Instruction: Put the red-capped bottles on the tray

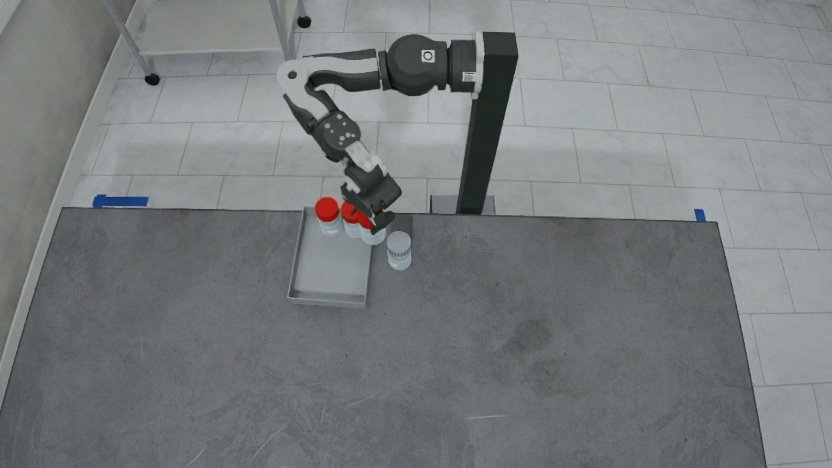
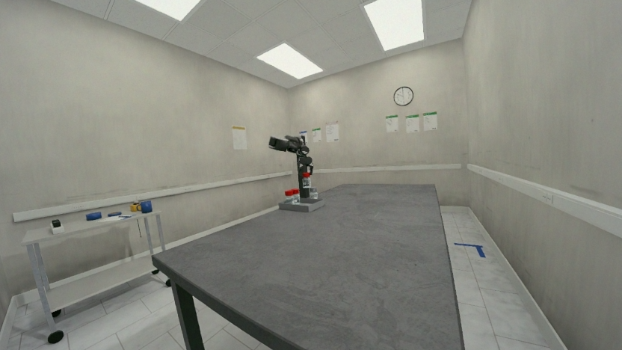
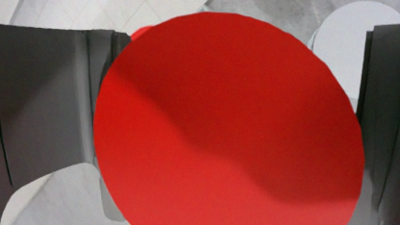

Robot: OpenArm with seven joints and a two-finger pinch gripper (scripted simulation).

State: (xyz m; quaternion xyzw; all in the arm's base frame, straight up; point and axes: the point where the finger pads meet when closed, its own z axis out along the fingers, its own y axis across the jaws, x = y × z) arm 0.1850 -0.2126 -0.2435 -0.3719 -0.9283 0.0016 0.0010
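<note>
The grey tray lies 10 mm ahead of my hand, 100 mm to the right of it and 190 mm below it. Round my hand: grey-capped bottle 10 mm ahead, 60 mm to the left, 160 mm below.
</note>
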